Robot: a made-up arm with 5 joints.
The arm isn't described. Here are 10 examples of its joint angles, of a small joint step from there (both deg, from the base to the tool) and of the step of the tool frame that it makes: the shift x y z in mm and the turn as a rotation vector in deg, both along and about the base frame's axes.
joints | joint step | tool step
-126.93 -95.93 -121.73 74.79 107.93 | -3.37 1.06 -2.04 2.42 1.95 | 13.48 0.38 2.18 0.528 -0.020 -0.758
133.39 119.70 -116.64 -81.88 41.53 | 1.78 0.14 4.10 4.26 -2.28 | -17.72 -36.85 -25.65 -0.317 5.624 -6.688
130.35 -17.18 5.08 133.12 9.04 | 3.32 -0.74 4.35 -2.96 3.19 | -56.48 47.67 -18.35 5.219 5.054 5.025
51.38 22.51 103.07 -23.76 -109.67 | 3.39 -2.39 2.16 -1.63 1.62 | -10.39 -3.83 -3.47 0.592 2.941 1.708
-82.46 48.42 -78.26 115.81 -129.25 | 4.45 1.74 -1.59 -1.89 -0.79 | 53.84 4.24 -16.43 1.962 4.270 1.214
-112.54 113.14 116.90 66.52 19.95 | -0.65 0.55 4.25 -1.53 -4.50 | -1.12 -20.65 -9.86 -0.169 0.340 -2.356
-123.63 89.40 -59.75 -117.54 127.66 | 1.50 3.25 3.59 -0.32 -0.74 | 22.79 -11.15 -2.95 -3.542 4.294 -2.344
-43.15 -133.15 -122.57 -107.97 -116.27 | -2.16 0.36 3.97 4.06 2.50 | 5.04 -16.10 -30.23 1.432 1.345 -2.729
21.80 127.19 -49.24 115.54 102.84 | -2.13 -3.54 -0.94 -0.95 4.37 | 78.43 2.78 -2.51 3.637 -5.195 -0.002
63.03 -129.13 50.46 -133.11 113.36 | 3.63 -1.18 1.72 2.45 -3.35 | 15.85 9.16 12.53 -1.984 -0.862 -3.723
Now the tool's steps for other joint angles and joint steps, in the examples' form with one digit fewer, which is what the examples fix.
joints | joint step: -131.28 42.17 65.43 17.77 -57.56 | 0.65 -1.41 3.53 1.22 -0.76
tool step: 18.7 -1.8 -0.1 1.11 -1.60 -3.30
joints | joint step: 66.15 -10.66 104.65 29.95 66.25 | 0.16 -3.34 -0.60 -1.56 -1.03
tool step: 7.8 8.4 13.3 -0.37 -1.89 -1.63
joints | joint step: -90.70 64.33 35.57 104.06 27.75 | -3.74 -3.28 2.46 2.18 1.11
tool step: -65.3 0.9 11.2 -2.11 -8.09 -3.43
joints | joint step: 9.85 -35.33 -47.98 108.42 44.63 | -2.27 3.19 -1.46 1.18 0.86
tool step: 18.9 -10.7 -7.4 0.83 1.99 -0.24
